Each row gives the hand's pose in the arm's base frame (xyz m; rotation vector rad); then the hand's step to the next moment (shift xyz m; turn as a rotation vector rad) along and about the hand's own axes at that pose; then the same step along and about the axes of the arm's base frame.
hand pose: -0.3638 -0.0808 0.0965 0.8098 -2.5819 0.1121
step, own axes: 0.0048 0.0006 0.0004 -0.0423 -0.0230 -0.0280
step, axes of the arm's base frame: -0.0040 -0.0021 0.0017 0.0546 0.0089 0.0062
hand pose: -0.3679 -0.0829 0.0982 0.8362 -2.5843 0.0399
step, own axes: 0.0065 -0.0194 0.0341 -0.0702 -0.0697 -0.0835
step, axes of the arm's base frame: -0.0069 -0.0247 -0.0304 0.1227 -0.0054 0.0409
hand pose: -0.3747 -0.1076 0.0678 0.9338 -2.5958 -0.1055
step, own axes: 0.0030 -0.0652 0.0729 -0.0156 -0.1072 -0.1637
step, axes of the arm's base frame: 0.0096 -0.0566 -0.0792 0.1366 -0.0642 0.1255
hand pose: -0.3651 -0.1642 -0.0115 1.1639 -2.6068 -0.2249
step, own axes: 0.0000 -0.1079 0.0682 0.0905 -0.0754 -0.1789
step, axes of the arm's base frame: 0.0547 -0.0697 -0.0919 0.0513 -0.1228 0.1678
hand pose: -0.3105 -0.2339 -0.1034 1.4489 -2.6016 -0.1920
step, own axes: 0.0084 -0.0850 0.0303 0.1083 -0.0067 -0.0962
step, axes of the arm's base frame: 0.0603 -0.0506 -0.0450 -0.0315 -0.0991 0.1010
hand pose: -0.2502 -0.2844 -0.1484 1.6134 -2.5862 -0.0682
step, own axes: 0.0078 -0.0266 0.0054 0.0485 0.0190 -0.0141
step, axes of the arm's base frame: 0.0198 -0.0188 -0.0073 -0.0367 -0.0350 0.0183
